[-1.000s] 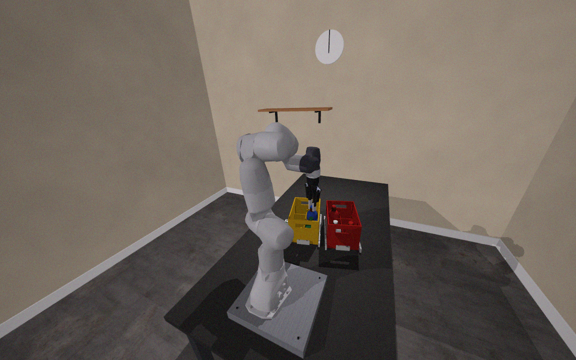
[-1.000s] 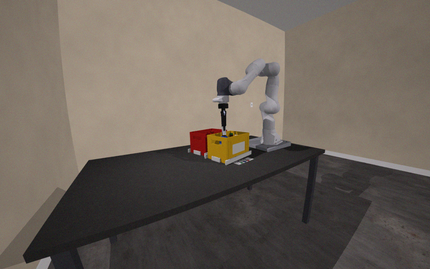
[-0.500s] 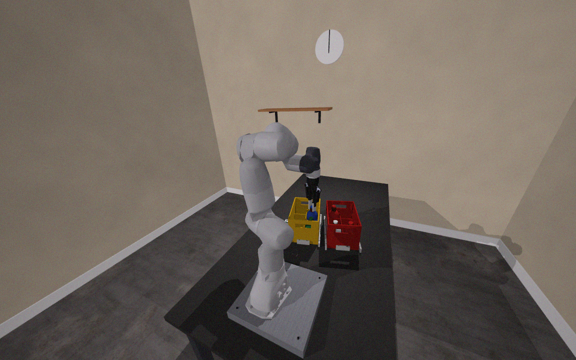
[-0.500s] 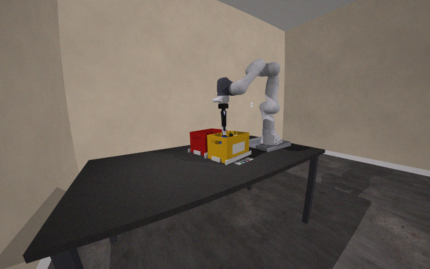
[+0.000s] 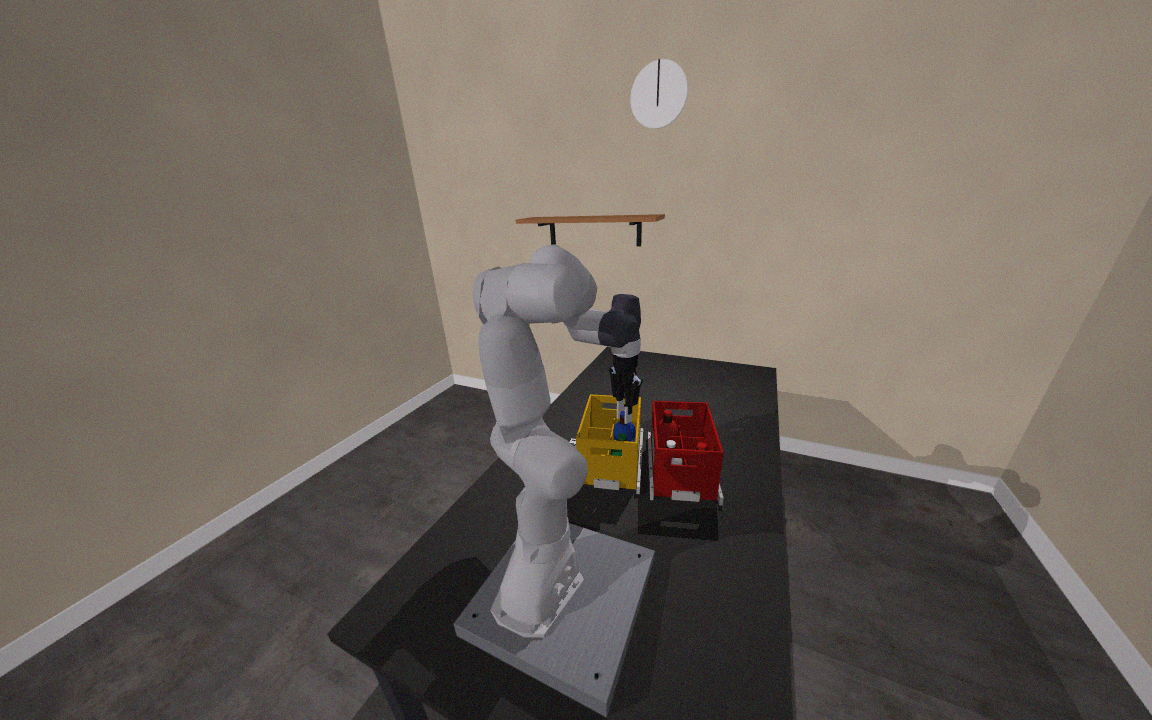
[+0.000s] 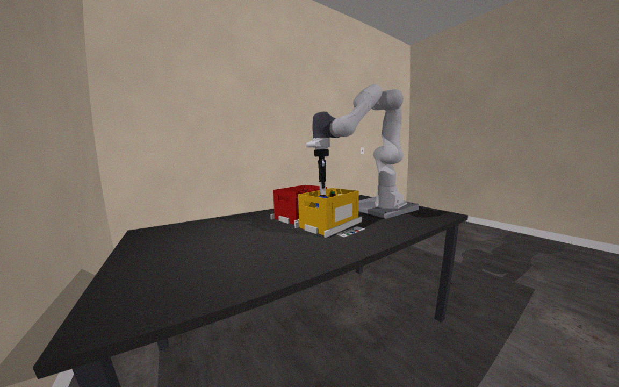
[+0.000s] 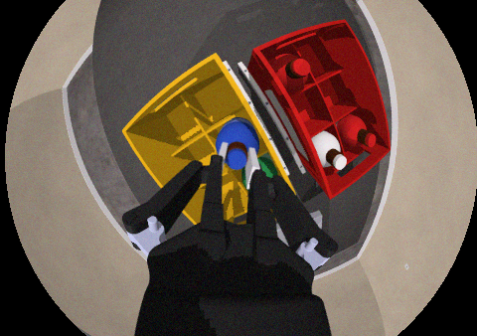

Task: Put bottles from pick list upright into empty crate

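My hand is 8 cm above the blue-labelled bottle. The rest, counted from my hand: green-labelled bottle (9 cm behind, 2 cm to the right, 11 cm below); white-capped bottle (7 cm behind, 17 cm to the right, 11 cm below); yellow crate (1 cm behind, 4 cm to the left, 11 cm below).
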